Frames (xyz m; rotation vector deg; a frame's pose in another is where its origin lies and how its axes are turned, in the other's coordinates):
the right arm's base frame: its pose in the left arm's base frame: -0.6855 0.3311 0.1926 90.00 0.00 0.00
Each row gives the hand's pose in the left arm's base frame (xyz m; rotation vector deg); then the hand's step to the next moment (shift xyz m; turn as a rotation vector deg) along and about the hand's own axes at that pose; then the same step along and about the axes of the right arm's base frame.
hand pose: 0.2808 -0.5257 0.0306 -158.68 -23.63 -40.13
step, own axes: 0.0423 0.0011 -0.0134 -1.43 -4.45 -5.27
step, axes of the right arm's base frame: 0.0304 0.0321 -0.0036 -4.90 4.56 -2.19
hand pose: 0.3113 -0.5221 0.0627 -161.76 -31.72 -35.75
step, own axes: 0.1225 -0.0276 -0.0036 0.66 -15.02 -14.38
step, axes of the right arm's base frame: 0.0907 0.0601 -0.0628 -10.69 14.75 -10.04
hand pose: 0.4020 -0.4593 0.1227 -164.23 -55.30 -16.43
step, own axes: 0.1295 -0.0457 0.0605 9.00 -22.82 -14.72
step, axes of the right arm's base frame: 0.0821 -0.0301 -0.1219 -8.97 17.13 -21.08
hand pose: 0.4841 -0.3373 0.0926 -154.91 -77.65 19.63
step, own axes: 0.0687 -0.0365 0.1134 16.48 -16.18 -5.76
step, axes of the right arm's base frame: -0.0162 -0.1139 -0.0754 -1.65 6.04 -22.96
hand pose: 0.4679 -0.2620 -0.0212 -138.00 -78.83 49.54
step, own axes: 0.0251 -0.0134 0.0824 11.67 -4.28 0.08
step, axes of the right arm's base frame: -0.0490 -0.0688 -0.0214 1.41 -2.43 -12.11
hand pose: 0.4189 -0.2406 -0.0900 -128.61 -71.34 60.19
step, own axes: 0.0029 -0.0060 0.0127 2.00 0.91 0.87
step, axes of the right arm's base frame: -0.0120 -0.0059 -0.0052 0.53 -2.00 -1.15
